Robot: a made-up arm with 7 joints. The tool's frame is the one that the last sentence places.
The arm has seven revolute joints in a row. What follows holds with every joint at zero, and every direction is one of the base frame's. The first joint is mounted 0.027 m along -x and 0.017 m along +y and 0.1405 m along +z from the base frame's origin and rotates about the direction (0.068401, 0.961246, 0.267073). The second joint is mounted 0.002 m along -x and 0.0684 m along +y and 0.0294 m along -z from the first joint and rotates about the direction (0.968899, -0.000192, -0.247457). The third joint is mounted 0.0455 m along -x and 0.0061 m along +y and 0.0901 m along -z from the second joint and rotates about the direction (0.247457, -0.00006, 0.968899). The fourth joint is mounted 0.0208 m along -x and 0.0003 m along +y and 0.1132 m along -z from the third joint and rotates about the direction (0.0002, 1, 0.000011). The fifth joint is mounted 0.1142 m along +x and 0.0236 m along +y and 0.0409 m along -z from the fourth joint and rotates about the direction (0.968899, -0.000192, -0.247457). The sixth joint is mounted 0.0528 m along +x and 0.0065 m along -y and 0.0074 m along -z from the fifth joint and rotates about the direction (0.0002, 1, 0.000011). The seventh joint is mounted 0.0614 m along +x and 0.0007 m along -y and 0.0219 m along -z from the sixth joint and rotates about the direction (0.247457, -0.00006, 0.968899). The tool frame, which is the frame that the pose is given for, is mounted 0.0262 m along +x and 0.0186 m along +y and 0.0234 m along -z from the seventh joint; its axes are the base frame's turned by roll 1.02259, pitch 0.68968 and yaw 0.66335 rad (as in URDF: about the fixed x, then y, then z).
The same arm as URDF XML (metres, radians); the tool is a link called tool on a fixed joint. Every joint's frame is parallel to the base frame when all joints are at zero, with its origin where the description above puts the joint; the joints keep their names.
<robot name="arm">
<joint name="joint 1" type="continuous"><parent link="base"/><child link="link1"/><origin xyz="-0.0270 0.0170 0.1405"/><axis xyz="0.068403 0.961235 0.26711"/></joint>
<joint name="joint 2" type="continuous"><parent link="link1"/><child link="link2"/><origin xyz="-0.0020 0.0684 -0.0294"/><axis xyz="0.968889 -0.0002 -0.247497"/></joint>
<joint name="joint 3" type="continuous"><parent link="link2"/><child link="link3"/><origin xyz="-0.0455 0.0061 -0.0901"/><axis xyz="0.247497 -0.0001 0.968889"/></joint>
<joint name="joint 4" type="continuous"><parent link="link3"/><child link="link4"/><origin xyz="-0.0208 0.0003 -0.1132"/><axis xyz="0.0002 1 0"/></joint>
<joint name="joint 5" type="continuous"><parent link="link4"/><child link="link5"/><origin xyz="0.1142 0.0236 -0.0409"/><axis xyz="0.968889 -0.0002 -0.247497"/></joint>
<joint name="joint 6" type="continuous"><parent link="link5"/><child link="link6"/><origin xyz="0.0528 -0.0065 -0.0074"/><axis xyz="0.0002 1 0"/></joint>
<joint name="joint 7" type="continuous"><parent link="link6"/><child link="link7"/><origin xyz="0.0614 -0.0007 -0.0219"/><axis xyz="0.247497 -0.0001 0.968889"/></joint>
<joint name="tool_joint" type="fixed"><parent link="link7"/><child link="tool"/><origin xyz="0.0262 0.0186 -0.0234" rpy="1.0226 0.6897 0.6633"/></joint>
<link name="base"/>
<link name="link1"/>
<link name="link2"/>
<link name="link3"/>
<link name="link4"/>
<link name="link5"/>
<link name="link6"/>
<link name="link7"/>
<link name="tool"/>
</robot>

